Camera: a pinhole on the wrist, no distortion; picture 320 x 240 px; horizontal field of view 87.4 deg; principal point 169.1 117.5 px. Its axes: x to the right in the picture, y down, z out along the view. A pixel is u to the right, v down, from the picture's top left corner.
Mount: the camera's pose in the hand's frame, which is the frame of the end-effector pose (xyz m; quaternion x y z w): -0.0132 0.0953 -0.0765 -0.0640 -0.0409 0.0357 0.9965
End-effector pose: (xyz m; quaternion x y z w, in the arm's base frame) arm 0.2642 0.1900 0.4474 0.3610 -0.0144 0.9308 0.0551
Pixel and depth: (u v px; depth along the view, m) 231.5 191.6 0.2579
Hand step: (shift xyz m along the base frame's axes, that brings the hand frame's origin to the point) 0.0480 -0.2526 0.1650
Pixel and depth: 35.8 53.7 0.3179
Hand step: 0.3658 -0.0376 -0.0185
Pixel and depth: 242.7 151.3 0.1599
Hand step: 0.0083 -0.1533 0.0906
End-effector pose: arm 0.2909 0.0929 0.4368 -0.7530 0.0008 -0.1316 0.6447
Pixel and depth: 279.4 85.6 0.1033
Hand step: 0.0677 0.0086 -0.0864
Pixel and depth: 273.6 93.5 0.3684
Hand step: 0.2608 0.2531 -0.1084
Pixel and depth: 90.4 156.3 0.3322
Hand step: -0.1155 0.2237 -0.2658
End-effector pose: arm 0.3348 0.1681 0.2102 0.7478 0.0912 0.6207 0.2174
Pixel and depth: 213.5 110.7 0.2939
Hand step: 0.2061 -0.1429 0.0607
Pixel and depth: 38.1 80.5 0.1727
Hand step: 0.0427 -0.1449 -0.1239
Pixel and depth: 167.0 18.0 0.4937
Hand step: 0.4437 0.0065 -0.1571
